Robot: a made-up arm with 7 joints. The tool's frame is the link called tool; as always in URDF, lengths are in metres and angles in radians. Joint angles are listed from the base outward.
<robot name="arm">
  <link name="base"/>
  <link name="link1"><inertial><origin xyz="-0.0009 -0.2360 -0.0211"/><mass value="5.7"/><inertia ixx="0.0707" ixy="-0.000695" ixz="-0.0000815" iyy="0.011" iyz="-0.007" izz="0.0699"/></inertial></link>
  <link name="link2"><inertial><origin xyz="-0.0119 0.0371 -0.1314"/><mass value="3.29"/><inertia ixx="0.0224" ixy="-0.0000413" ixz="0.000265" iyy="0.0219" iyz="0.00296" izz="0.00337"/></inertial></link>
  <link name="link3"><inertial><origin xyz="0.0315 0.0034 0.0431"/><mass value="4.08"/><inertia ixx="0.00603" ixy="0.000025" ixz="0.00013" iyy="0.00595" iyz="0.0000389" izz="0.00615"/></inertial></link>
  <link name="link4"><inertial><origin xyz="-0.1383 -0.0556 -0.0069"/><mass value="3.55"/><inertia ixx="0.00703" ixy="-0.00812" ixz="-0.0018" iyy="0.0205" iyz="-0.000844" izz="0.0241"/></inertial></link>
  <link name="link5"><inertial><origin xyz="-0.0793 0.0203 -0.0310"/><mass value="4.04"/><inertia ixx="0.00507" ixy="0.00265" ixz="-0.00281" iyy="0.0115" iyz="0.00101" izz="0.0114"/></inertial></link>
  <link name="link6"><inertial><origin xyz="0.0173 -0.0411 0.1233"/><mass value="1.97"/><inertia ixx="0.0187" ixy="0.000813" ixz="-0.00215" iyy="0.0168" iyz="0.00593" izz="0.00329"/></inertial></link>
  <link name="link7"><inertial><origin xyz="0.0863 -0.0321 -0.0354"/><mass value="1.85"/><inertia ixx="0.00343" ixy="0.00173" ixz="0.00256" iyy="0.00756" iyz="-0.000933" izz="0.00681"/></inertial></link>
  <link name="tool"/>
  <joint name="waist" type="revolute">
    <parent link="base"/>
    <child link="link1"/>
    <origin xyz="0 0 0.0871" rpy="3.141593 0 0"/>
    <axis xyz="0 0 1"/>
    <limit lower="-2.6" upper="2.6"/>
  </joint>
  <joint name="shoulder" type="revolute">
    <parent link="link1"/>
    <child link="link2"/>
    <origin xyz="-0.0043 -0.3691 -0.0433" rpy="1.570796 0 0"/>
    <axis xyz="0 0 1"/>
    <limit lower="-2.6" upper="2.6"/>
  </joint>
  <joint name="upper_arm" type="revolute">
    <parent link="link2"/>
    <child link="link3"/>
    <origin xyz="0.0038 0.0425 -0.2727" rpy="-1.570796 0 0"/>
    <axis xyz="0 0 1"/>
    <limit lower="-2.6" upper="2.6"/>
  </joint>
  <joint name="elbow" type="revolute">
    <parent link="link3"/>
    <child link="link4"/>
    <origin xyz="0.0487 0.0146 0.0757" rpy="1.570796 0 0"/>
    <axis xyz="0 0 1"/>
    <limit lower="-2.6" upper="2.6"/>
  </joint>
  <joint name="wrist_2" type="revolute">
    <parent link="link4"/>
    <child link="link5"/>
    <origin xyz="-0.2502 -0.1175 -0.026" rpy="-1.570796 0 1.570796"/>
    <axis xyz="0 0 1"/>
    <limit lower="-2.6" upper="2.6"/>
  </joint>
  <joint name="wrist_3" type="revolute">
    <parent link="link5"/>
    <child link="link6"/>
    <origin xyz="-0.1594 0.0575 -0.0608" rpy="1.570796 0 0"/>
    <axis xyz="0 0 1"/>
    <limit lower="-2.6" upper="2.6"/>
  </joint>
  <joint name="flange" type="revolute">
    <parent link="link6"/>
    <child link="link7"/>
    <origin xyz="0.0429 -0.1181 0.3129" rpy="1.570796 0 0"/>
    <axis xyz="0 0 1"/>
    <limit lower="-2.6" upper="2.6"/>
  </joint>
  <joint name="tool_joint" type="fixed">
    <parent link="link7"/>
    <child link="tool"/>
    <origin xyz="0.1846 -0.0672 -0.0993" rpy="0 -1.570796 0"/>
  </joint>
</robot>
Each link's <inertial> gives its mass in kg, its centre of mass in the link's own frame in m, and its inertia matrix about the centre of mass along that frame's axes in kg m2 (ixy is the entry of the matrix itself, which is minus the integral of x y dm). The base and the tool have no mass. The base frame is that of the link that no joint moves.
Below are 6 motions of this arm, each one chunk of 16 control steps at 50 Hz.
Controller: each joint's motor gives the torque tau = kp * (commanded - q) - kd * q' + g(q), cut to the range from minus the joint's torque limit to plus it. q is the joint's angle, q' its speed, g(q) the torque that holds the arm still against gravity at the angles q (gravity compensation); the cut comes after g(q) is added. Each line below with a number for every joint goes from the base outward.
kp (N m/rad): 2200 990 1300 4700 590 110 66
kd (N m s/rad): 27 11 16 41 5.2 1.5 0.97
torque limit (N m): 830 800 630 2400 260 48 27
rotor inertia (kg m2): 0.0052 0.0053 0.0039 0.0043 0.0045 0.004 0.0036
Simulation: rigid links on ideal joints. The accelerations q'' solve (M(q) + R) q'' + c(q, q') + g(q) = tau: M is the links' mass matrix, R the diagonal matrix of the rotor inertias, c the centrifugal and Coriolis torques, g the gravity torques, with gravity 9.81 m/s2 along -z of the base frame. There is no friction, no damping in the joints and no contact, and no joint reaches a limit. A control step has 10 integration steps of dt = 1/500 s. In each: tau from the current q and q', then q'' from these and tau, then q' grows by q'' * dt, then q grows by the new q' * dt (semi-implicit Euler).
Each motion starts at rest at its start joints. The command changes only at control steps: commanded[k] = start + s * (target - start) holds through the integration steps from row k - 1 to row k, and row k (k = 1, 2, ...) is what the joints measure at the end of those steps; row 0 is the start. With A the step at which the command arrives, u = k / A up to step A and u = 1 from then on. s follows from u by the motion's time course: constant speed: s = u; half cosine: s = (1 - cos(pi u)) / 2; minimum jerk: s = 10 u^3 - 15 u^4 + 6 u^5; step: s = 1 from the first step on.
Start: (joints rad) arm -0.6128 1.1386 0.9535 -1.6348 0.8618 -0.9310 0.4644
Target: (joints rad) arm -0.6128 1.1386 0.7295 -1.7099 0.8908 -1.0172 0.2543
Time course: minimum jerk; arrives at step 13
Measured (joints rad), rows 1 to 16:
1: -0.6127 1.1386 0.9529 -1.6351 0.8622 -0.9310 0.4642
2: -0.6121 1.1387 0.9488 -1.6368 0.8642 -0.9308 0.4624
3: -0.6110 1.1385 0.9386 -1.6407 0.8679 -0.9307 0.4558
4: -0.6099 1.1376 0.9210 -1.6473 0.8726 -0.9324 0.4415
5: -0.6094 1.1362 0.8964 -1.6561 0.8769 -0.9383 0.4189
6: -0.6098 1.1347 0.8664 -1.6666 0.8800 -0.9501 0.3899
7: -0.6110 1.1337 0.8335 -1.6777 0.8812 -0.9675 0.3575
8: -0.6129 1.1338 0.8009 -1.6882 0.8809 -0.9881 0.3248
9: -0.6148 1.1351 0.7717 -1.6973 0.8795 -1.0084 0.2942
10: -0.6166 1.1376 0.7487 -1.7041 0.8780 -1.0247 0.2683
11: -0.6177 1.1407 0.7336 -1.7082 0.8770 -1.0346 0.2494
12: -0.6181 1.1438 0.7263 -1.7098 0.8774 -1.0375 0.2397
13: -0.6175 1.1460 0.7251 -1.7098 0.8796 -1.0343 0.2391
14: -0.6159 1.1468 0.7265 -1.7094 0.8839 -1.0270 0.2446
15: -0.6138 1.1453 0.7284 -1.7093 0.8887 -1.0183 0.2515
16: -0.6119 1.1418 0.7301 -1.7094 0.8927 -1.0115 0.2563

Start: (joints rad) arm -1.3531 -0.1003 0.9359 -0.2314 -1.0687 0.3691 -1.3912
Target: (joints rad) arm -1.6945 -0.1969 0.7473 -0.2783 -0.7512 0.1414 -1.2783
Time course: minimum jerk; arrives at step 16
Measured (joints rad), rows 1 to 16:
1: -1.3534 -0.1006 0.9358 -0.2315 -1.0679 0.3686 -1.3911
2: -1.3555 -0.1021 0.9350 -0.2322 -1.0627 0.3656 -1.3902
3: -1.3621 -0.1056 0.9321 -0.2339 -1.0504 0.3601 -1.3863
4: -1.3760 -0.1110 0.9257 -0.2367 -1.0301 0.3521 -1.3775
5: -1.3989 -0.1180 0.9141 -0.2406 -1.0031 0.3403 -1.3643
6: -1.4309 -0.1262 0.8970 -0.2453 -0.9715 0.3230 -1.3495
7: -1.4706 -0.1355 0.8749 -0.2503 -0.9377 0.2997 -1.3366
8: -1.5150 -0.1456 0.8494 -0.2556 -0.9037 0.2715 -1.3271
9: -1.5606 -0.1563 0.8227 -0.2608 -0.8712 0.2408 -1.3205
10: -1.6036 -0.1669 0.7973 -0.2657 -0.8414 0.2107 -1.3151
11: -1.6409 -0.1768 0.7753 -0.2701 -0.8152 0.1840 -1.3095
12: -1.6702 -0.1852 0.7580 -0.2736 -0.7936 0.1629 -1.3033
13: -1.6903 -0.1913 0.7465 -0.2762 -0.7771 0.1484 -1.2968
14: -1.7012 -0.1951 0.7405 -0.2777 -0.7661 0.1404 -1.2910
15: -1.7040 -0.1968 0.7394 -0.2783 -0.7598 0.1374 -1.2866
16: -1.7012 -0.1971 0.7418 -0.2783 -0.7561 0.1377 -1.2836

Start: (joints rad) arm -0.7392 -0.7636 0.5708 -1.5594 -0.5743 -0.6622 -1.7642
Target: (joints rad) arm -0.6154 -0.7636 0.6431 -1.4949 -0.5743 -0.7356 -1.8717
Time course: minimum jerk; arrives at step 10
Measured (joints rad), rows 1 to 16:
1: -0.7387 -0.7638 0.5711 -1.5589 -0.5747 -0.6629 -1.7646
2: -0.7351 -0.7644 0.5731 -1.5558 -0.5770 -0.6670 -1.7670
3: -0.7252 -0.7646 0.5780 -1.5491 -0.5808 -0.6761 -1.7744
4: -0.7074 -0.7633 0.5865 -1.5392 -0.5839 -0.6892 -1.7886
5: -0.6836 -0.7607 0.5985 -1.5273 -0.5844 -0.7034 -1.8089
6: -0.6580 -0.7576 0.6131 -1.5151 -0.5811 -0.7156 -1.8320
7: -0.6355 -0.7556 0.6282 -1.5047 -0.5742 -0.7238 -1.8537
8: -0.6197 -0.7559 0.6415 -1.4976 -0.5657 -0.7271 -1.8705
9: -0.6117 -0.7588 0.6505 -1.4943 -0.5583 -0.7264 -1.8800
10: -0.6104 -0.7639 0.6540 -1.4942 -0.5555 -0.7247 -1.8821
11: -0.6120 -0.7696 0.6527 -1.4950 -0.5594 -0.7258 -1.8791
12: -0.6137 -0.7732 0.6482 -1.4959 -0.5676 -0.7306 -1.8744
13: -0.6142 -0.7735 0.6428 -1.4965 -0.5763 -0.7366 -1.8708
14: -0.6144 -0.7711 0.6387 -1.4966 -0.5823 -0.7413 -1.8691
15: -0.6148 -0.7671 0.6372 -1.4961 -0.5839 -0.7428 -1.8689
16: -0.6157 -0.7627 0.6383 -1.4952 -0.5816 -0.7412 -1.8695

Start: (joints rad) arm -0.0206 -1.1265 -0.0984 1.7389 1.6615 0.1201 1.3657
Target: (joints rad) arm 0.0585 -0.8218 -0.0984 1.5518 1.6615 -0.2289 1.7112
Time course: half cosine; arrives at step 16
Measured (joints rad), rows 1 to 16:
1: -0.0203 -1.1244 -0.0984 1.7372 1.6618 0.1187 1.3670
2: -0.0191 -1.1173 -0.0985 1.7318 1.6633 0.1122 1.3731
3: -0.0163 -1.1045 -0.0989 1.7231 1.6657 0.0980 1.3859
4: -0.0117 -1.0862 -0.0995 1.7115 1.6677 0.0768 1.4048
5: -0.0055 -1.0630 -0.0998 1.6974 1.6684 0.0500 1.4294
6: 0.0018 -1.0362 -0.0996 1.6815 1.6678 0.0188 1.4596
7: 0.0099 -1.0069 -0.0991 1.6642 1.6662 -0.0158 1.4943
8: 0.0183 -0.9765 -0.0985 1.6461 1.6644 -0.0522 1.5315
9: 0.0266 -0.9464 -0.0979 1.6279 1.6626 -0.0888 1.5690
10: 0.0344 -0.9175 -0.0975 1.6103 1.6612 -0.1236 1.6046
11: 0.0415 -0.8908 -0.0973 1.5941 1.6603 -0.1550 1.6367
12: 0.0476 -0.8672 -0.0972 1.5799 1.6598 -0.1819 1.6645
13: 0.0527 -0.8476 -0.0972 1.5683 1.6595 -0.2037 1.6871
14: 0.0565 -0.8327 -0.0973 1.5596 1.6591 -0.2198 1.7041
15: 0.0590 -0.8234 -0.0973 1.5542 1.6586 -0.2298 1.7150
16: 0.0599 -0.8198 -0.0973 1.5523 1.6580 -0.2336 1.7196

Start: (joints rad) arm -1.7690 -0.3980 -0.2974 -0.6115 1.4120 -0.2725 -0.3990
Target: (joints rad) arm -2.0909 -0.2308 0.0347 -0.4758 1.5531 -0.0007 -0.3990
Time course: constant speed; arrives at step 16
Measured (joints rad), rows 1 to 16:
1: -1.7807 -0.3995 -0.2824 -0.6047 1.4213 -0.2690 -0.3978
2: -1.8017 -0.3926 -0.2572 -0.5971 1.4372 -0.2549 -0.3931
3: -1.8237 -0.3786 -0.2335 -0.5882 1.4486 -0.2292 -0.3879
4: -1.8451 -0.3609 -0.2135 -0.5785 1.4544 -0.2017 -0.3867
5: -1.8670 -0.3432 -0.1944 -0.5689 1.4581 -0.1809 -0.3911
6: -1.8893 -0.3283 -0.1749 -0.5598 1.4626 -0.1674 -0.3989
7: -1.9108 -0.3169 -0.1549 -0.5512 1.4690 -0.1569 -0.4057
8: -1.9310 -0.3084 -0.1343 -0.5431 1.4778 -0.1450 -0.4082
9: -1.9500 -0.3011 -0.1132 -0.5351 1.4888 -0.1293 -0.4061
10: -1.9685 -0.2937 -0.0916 -0.5270 1.5008 -0.1101 -0.4010
11: -1.9873 -0.2853 -0.0701 -0.5189 1.5121 -0.0896 -0.3960
12: -2.0067 -0.2754 -0.0489 -0.5104 1.5220 -0.0699 -0.3930
13: -2.0270 -0.2642 -0.0282 -0.5018 1.5301 -0.0521 -0.3930
14: -2.0479 -0.2521 -0.0079 -0.4931 1.5372 -0.0360 -0.3954
15: -2.0690 -0.2400 0.0124 -0.4844 1.5442 -0.0207 -0.3985
16: -2.0898 -0.2283 0.0327 -0.4757 1.5518 -0.0049 -0.4009

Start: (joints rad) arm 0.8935 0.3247 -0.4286 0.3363 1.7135 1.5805 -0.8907
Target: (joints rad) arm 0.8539 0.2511 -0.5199 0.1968 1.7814 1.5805 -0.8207
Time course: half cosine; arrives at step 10
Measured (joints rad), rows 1 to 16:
1: 0.8935 0.3250 -0.4300 0.3336 1.7126 1.5815 -0.8911
2: 0.8929 0.3238 -0.4344 0.3250 1.7117 1.5855 -0.8906
3: 0.8903 0.3179 -0.4423 0.3100 1.7150 1.5918 -0.8856
4: 0.8850 0.3067 -0.4540 0.2900 1.7249 1.5965 -0.8742
5: 0.8772 0.2915 -0.4688 0.2671 1.7403 1.5966 -0.8580
6: 0.8682 0.2750 -0.4853 0.2440 1.7581 1.5918 -0.8405
7: 0.8596 0.2600 -0.5012 0.2232 1.7747 1.5836 -0.8257
8: 0.8530 0.2484 -0.5143 0.2070 1.7872 1.5748 -0.8160
9: 0.8491 0.2414 -0.5228 0.1969 1.7943 1.5678 -0.8117
10: 0.8482 0.2396 -0.5258 0.1937 1.7959 1.5645 -0.8119
11: 0.8498 0.2431 -0.5246 0.1949 1.7916 1.5658 -0.8156
12: 0.8527 0.2494 -0.5217 0.1967 1.7834 1.5729 -0.8207
13: 0.8552 0.2545 -0.5185 0.1978 1.7762 1.5832 -0.8240
14: 0.8565 0.2564 -0.5167 0.1981 1.7735 1.5907 -0.8236
15: 0.8564 0.2553 -0.5168 0.1977 1.7752 1.5918 -0.8213
16: 0.8552 0.2526 -0.5183 0.1970 1.7793 1.5872 -0.8192

